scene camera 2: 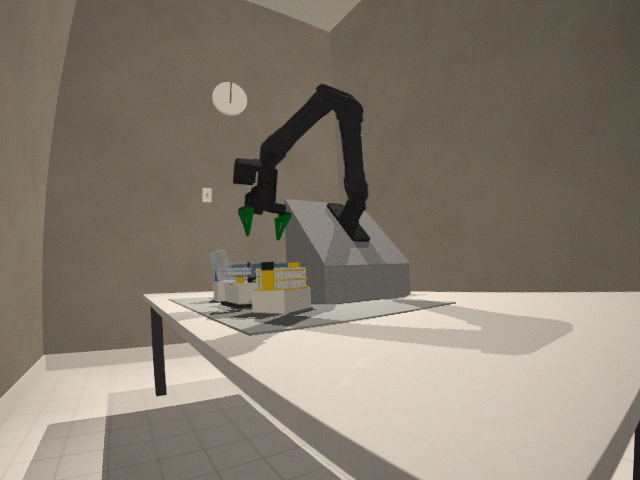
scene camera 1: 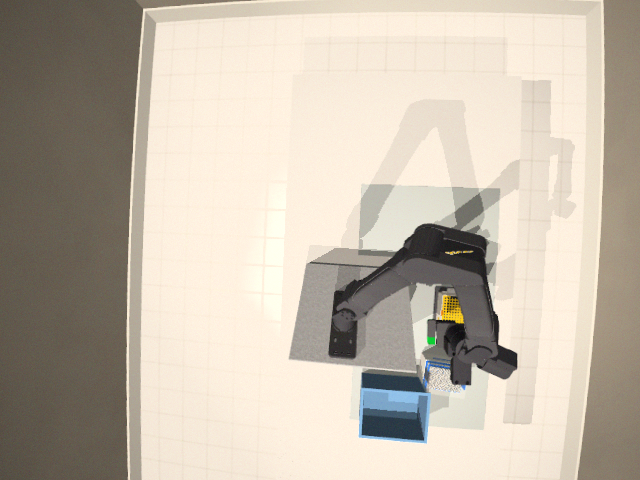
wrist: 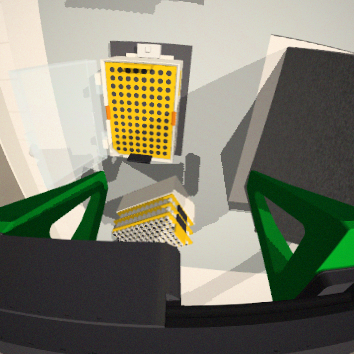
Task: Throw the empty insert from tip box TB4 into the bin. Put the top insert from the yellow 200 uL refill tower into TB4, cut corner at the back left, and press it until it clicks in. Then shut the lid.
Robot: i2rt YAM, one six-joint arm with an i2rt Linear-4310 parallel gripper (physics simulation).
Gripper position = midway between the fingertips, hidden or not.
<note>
The gripper point(scene camera 2: 263, 238) is open, with nothing in its grasp. Also in view: a yellow insert point(wrist: 140, 96). Also in view: a clear lid point(wrist: 59, 105), a blue bin point(scene camera 1: 396, 408) and a mat point(scene camera 1: 389, 214).
The gripper is seen too in scene camera 1 point(scene camera 1: 448, 324) and in the wrist view point(wrist: 176, 178). The mat shows as well in the wrist view point(wrist: 228, 53).
</note>
